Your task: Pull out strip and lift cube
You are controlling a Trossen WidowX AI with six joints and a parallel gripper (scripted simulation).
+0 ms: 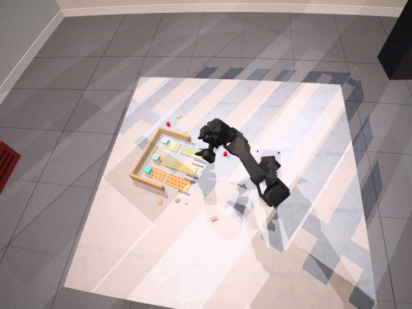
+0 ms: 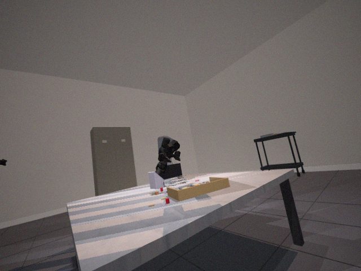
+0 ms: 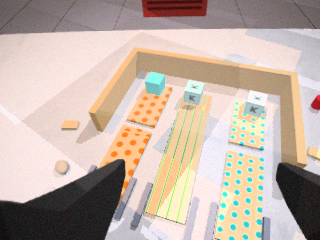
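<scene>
My gripper tip is now 200 mm above the orange-dotted strip, 120 mm short of it and 90 mm to the right of it. Also, from my gripper tip: pink block: 270 mm to the left, 190 mm below, 70 mm behind.
</scene>
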